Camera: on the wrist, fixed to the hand. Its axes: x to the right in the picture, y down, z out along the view.
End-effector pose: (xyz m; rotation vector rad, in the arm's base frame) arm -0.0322 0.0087 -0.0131 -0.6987 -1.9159 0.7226
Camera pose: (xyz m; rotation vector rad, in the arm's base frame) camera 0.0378 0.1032 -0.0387 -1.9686 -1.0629 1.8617
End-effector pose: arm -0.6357 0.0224 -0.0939 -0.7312 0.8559 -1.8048
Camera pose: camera -0.6537 -0.0116 -0.2080 0.0640 0.7176 -0.4466
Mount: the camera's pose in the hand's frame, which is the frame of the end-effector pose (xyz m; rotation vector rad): 0.0261 0.0932 -0.0716 0.2368 -0.1402 1.5190
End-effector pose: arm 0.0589 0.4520 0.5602 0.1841 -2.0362 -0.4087
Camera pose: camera 0.1130 0.5160 0.6466 -1.2080 -1.7750 0.7786
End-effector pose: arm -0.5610 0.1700 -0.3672 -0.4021 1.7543 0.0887
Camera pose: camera -0.6616 0.2317 -0.3908 1.1373 1.5376 0.9325
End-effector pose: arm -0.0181 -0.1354 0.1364 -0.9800 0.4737 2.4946
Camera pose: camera -0.0413 -0.2408 0.0831 0.1417 -1.1202 -1.9812
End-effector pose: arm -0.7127 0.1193 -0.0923 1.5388 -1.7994 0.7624
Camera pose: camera -0.8005 0.1722 -0.0292 -0.0073 2.6467 -1.3940
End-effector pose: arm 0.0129 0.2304 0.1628 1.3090 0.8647 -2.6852
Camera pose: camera 0.0718 0.1924 0.0649 1.0286 -0.4283 -1.5548
